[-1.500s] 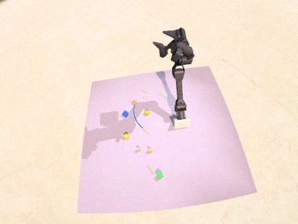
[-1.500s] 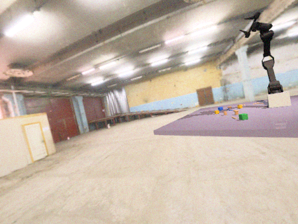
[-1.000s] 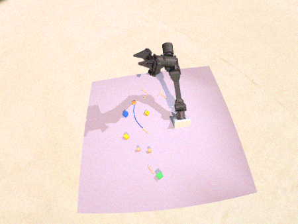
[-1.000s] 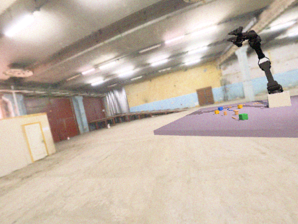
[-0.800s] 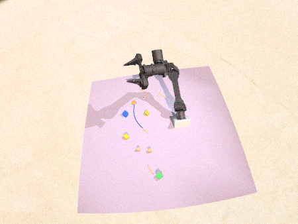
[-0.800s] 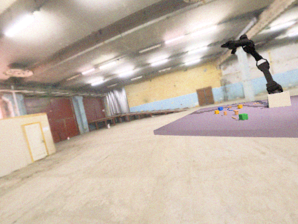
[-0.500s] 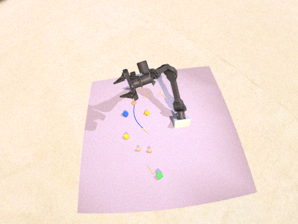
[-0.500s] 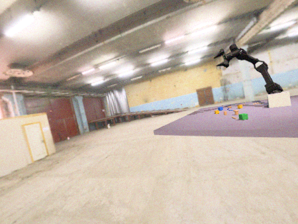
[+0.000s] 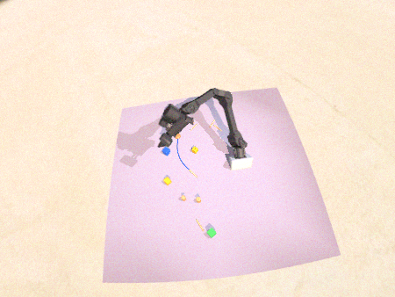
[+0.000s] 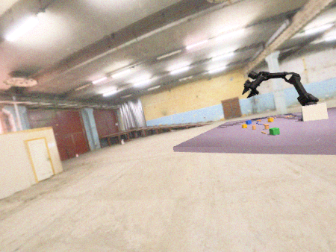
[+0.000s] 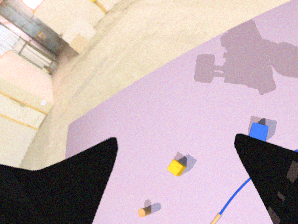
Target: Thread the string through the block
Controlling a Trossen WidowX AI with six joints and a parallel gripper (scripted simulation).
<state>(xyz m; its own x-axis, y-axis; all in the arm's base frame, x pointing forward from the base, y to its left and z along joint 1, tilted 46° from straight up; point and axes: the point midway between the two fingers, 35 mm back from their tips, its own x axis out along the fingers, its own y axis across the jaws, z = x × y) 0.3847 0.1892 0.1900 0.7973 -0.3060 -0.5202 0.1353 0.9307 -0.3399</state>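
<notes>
The yellow cube is 270 mm below my gripper tip, 150 mm behind it and 120 mm to the right of it. Also, from my gripper tip: thin wooden stick: 280 mm below, 130 mm behind, 40 mm to the left; blue cube: 270 mm below, 120 mm to the right, 40 mm ahead; round wooden button: 280 mm below, 250 mm to the right, 30 mm behind.
</notes>
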